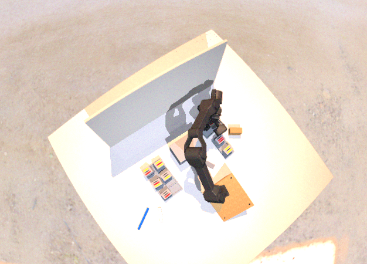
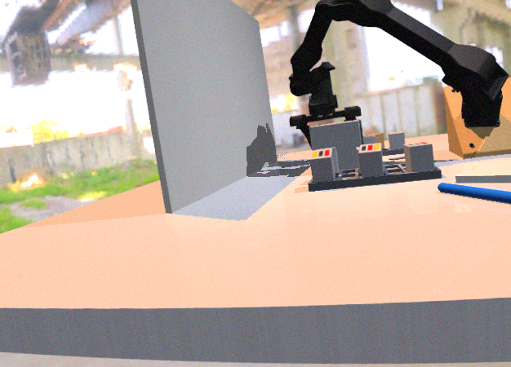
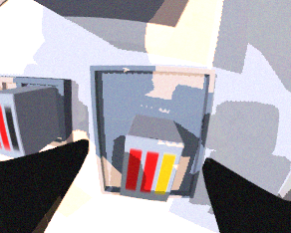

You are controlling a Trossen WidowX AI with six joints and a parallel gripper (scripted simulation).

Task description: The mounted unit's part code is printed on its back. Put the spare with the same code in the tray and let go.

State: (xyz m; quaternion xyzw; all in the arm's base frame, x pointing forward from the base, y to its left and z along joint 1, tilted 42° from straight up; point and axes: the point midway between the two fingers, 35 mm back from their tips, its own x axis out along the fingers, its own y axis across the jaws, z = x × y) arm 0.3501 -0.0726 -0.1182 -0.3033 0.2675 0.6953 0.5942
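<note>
My gripper tip is right at the grey spare. Round my gripper tip: mounted unit 6 cm behind, 18 cm to the left, 2 cm above; tray 3 cm below; tan block 10 cm behind, 11 cm to the right, 1 cm below.
</note>
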